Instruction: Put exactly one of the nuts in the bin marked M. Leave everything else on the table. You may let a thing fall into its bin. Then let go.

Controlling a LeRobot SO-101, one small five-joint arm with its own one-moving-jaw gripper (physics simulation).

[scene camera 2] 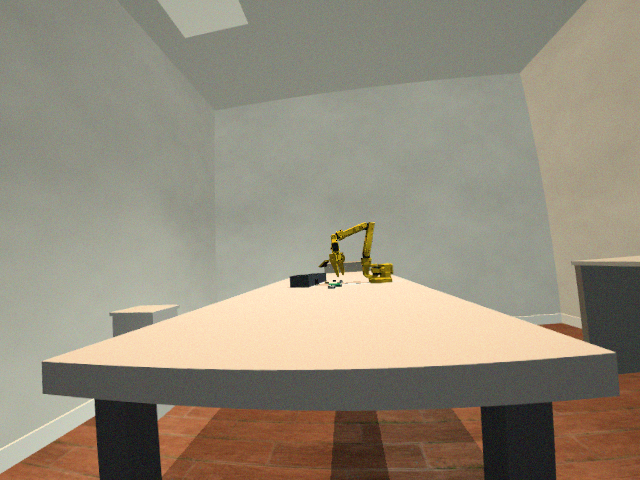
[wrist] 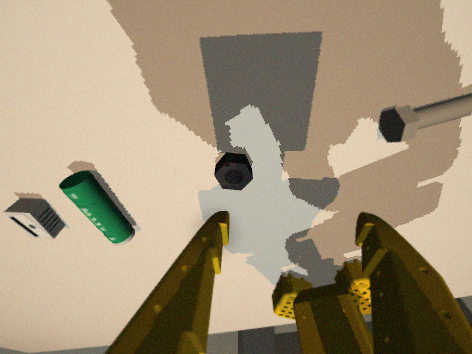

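Where they show: end effector, tool point: (scene camera 2: 338, 276) (wrist: 228, 223); arm's base, origin of the base link: (scene camera 2: 375, 282) (wrist: 322, 279).
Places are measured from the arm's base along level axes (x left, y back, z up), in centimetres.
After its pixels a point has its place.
A black hex nut (wrist: 233, 171) {x 1.3, y -15.4, z 0.9 cm} lies flat on the table in the wrist view, beyond the jaw tips and nearer the left jaw's line. My gripper (wrist: 292, 222) (scene camera 2: 338, 275) is open, with a V-shaped gap between its two jaws and no thing between them. In the scene view it hangs above the table, tips down. The dark bins (scene camera 2: 305, 280) {x 5.3, y -28.3, z 2.8 cm} stand left of the gripper in the scene view; their letters cannot be read there. Bin M does not show in the wrist view.
In the wrist view a green battery (wrist: 100, 209) {x 8.6, y -16.6, z 1.2 cm} and a small grey and white block (wrist: 36, 218) {x 12.9, y -17.7, z 1.0 cm} lie at the left. A bolt (wrist: 407, 124) {x -5.5, y -14.8, z 1.3 cm} lies at the upper right. The table's edge runs along the bottom of the wrist view.
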